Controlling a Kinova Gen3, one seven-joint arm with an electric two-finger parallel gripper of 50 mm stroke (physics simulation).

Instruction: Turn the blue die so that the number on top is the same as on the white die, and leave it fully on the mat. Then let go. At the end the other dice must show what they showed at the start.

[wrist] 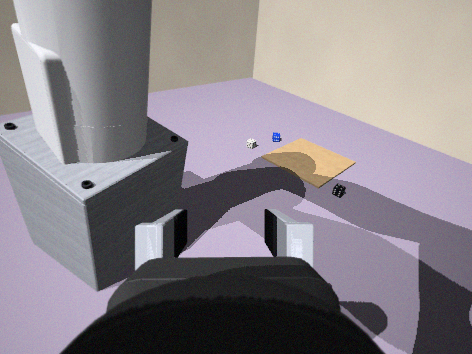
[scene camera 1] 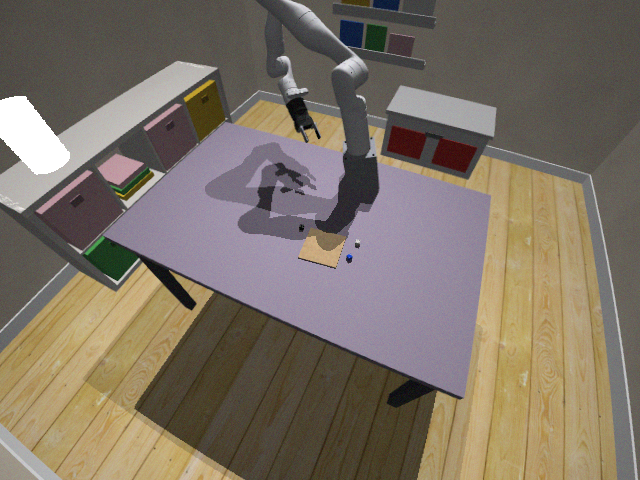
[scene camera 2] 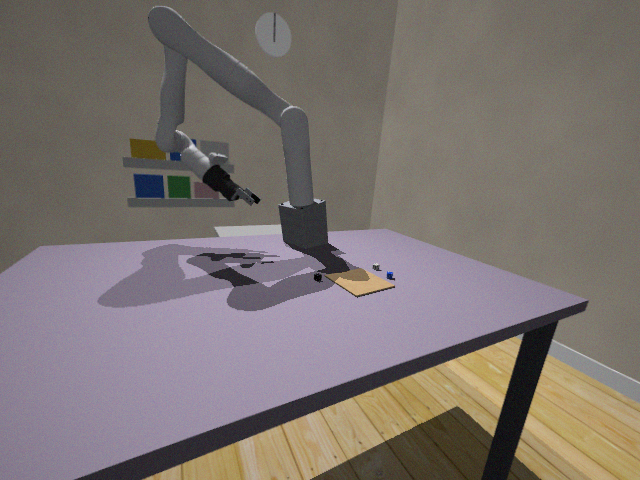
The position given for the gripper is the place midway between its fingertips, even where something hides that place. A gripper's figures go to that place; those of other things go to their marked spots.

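Scene:
Gripper (wrist: 226,226): 19 cm from the lens. The distance for a tan mat (wrist: 314,164) is 60 cm from the lens.

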